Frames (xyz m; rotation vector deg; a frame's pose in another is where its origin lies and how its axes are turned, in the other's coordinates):
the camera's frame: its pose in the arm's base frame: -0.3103 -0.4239 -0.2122 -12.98 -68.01 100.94
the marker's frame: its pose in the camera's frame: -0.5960 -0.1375 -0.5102 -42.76 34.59 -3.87
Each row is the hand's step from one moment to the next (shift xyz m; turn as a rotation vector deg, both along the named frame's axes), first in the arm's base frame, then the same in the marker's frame.
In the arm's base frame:
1: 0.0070 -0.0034 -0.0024 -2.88 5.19 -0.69
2: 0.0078 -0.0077 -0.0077 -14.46 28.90 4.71
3: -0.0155 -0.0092 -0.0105 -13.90 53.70 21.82
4: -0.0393 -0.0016 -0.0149 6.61 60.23 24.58
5: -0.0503 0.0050 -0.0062 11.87 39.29 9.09
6: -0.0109 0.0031 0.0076 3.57 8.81 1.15
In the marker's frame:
1: -0.0037 0.0017 -0.0071 4.79 1.83 3.06
2: -0.0091 0.0058 -0.0079 28.78 1.94 15.31
3: -0.0119 0.0076 0.0154 56.95 -8.75 15.26
4: -0.0062 0.0131 0.0395 64.52 -9.36 -5.07
5: 0.0020 0.0059 0.0505 40.64 0.83 -10.74
6: 0.0045 -0.0069 0.0109 8.92 1.07 -3.30

